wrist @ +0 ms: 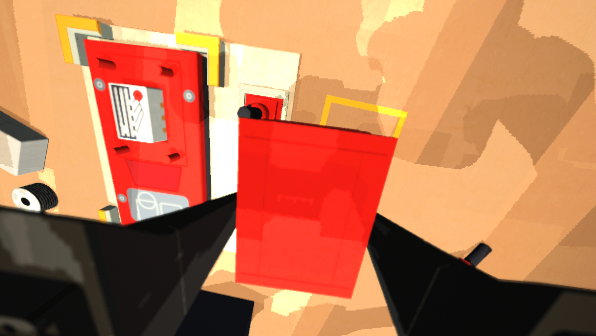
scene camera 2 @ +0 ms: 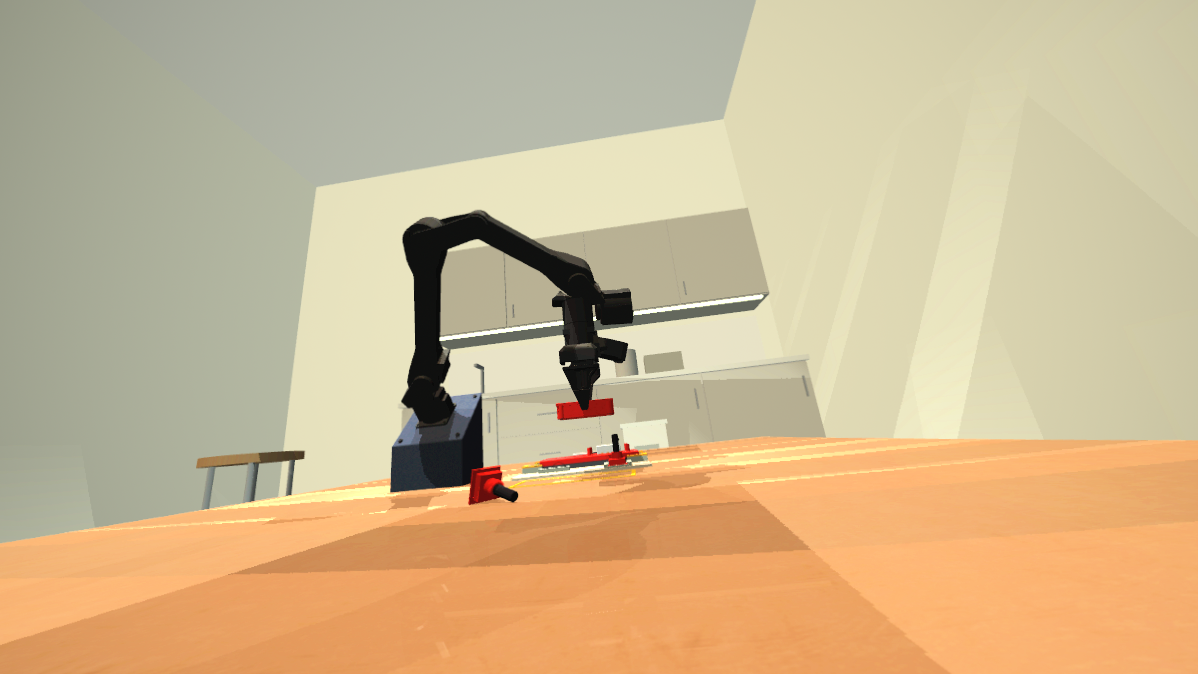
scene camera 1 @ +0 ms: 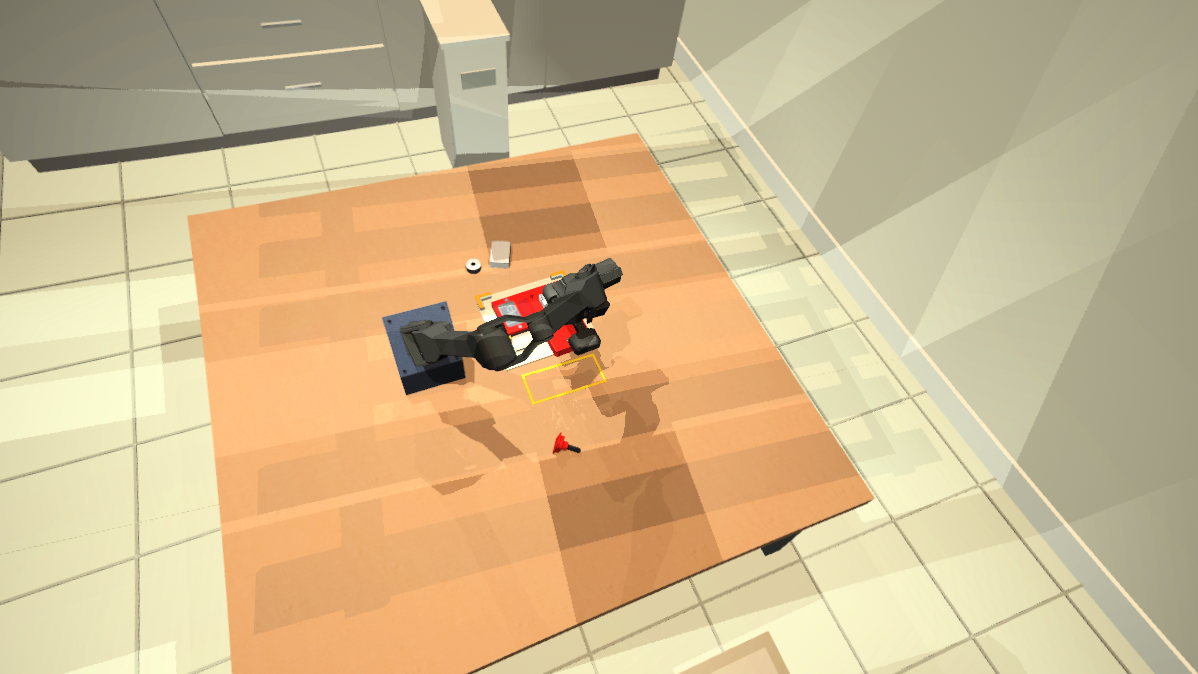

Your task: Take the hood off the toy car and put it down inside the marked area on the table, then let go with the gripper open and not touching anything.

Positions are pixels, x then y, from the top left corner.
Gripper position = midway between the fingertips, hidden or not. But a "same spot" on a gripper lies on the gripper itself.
Labels:
gripper: wrist; scene camera 2; scene camera 1 568, 336
same spot on gripper: point(wrist: 67, 268) = point(scene camera 2: 594, 375)

